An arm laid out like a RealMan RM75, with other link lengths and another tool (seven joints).
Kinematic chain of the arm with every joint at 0, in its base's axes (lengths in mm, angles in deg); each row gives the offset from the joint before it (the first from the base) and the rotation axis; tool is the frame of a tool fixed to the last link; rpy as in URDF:
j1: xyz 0 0 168.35 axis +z
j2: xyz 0 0 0 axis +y
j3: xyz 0 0 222.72 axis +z
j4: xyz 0 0 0 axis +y
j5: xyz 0 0 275.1 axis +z
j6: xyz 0 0 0 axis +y
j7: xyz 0 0 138.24 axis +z
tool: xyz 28 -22 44 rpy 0 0.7 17.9
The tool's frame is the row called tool.
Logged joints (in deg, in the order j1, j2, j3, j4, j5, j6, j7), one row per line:
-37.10, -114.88, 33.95, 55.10, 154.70, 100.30, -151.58
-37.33, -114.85, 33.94, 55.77, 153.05, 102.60, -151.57
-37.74, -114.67, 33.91, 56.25, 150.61, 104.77, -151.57
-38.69, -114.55, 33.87, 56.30, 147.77, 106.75, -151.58
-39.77, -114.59, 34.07, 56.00, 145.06, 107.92, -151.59
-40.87, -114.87, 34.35, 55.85, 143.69, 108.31, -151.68
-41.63, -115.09, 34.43, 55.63, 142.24, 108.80, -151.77
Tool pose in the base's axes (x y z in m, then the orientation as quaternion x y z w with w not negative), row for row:
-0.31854, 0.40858, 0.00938, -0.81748, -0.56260, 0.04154, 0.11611
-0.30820, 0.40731, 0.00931, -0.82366, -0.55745, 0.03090, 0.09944
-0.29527, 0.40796, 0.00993, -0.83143, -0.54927, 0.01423, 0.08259
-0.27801, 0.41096, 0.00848, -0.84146, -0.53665, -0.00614, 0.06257
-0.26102, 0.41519, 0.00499, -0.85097, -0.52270, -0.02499, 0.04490
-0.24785, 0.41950, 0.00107, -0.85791, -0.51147, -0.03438, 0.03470
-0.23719, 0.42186, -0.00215, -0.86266, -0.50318, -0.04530, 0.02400
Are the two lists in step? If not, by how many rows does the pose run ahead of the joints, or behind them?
They are in step.
